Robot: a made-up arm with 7 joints.
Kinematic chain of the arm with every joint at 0, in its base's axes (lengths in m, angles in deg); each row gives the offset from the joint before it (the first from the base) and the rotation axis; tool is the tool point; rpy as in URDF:
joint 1: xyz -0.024 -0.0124 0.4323 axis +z
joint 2: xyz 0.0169 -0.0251 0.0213 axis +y
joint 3: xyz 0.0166 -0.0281 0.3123 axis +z
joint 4: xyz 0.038 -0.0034 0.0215 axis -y
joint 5: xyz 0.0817 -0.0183 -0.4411 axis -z
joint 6: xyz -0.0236 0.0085 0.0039 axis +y
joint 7: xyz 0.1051 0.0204 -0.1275 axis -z
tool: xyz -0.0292 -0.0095 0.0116 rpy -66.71 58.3 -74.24
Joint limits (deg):
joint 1: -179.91..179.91
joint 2: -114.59..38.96
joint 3: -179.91..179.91
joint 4: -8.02..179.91
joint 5: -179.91..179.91
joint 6: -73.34..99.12
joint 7: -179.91..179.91
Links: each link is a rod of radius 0.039 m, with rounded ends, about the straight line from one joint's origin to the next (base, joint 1, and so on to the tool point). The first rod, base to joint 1, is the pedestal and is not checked.
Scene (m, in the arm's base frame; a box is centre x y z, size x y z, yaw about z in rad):
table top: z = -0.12
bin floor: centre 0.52 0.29 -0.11 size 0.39 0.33 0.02 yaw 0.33
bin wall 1: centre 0.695 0.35 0 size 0.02 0.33 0.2 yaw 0.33
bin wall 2: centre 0.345 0.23 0 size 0.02 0.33 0.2 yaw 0.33
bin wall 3: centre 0.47 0.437 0 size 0.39 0.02 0.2 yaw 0.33
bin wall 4: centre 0.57 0.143 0 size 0.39 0.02 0.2 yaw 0.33
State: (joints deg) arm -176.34 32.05 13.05 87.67 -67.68 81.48 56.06
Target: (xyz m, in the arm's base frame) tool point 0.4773 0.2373 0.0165
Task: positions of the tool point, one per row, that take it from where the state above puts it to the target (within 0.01 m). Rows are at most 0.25 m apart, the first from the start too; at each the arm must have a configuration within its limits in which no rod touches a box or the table.
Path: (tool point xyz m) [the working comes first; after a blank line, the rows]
Joints at the target: -179.91 -80.20 -143.59 98.10 -88.83 90.14 58.34
Straight joint move there: clear.

1: -0.7100 0.1375 0.5268
2: -0.6435 0.2843 0.6649
3: -0.5145 0.4149 0.7794
4: -0.3360 0.5199 0.8490
5: -0.1297 0.5913 0.8589
6: 0.0793 0.6240 0.8040
7: 0.2647 0.6158 0.6900
8: 0.4056 0.5677 0.5317
9: 0.4885 0.4838 0.3508
10: 0.5102 0.3708 0.1716
11: 0.4773 0.2373 0.0165

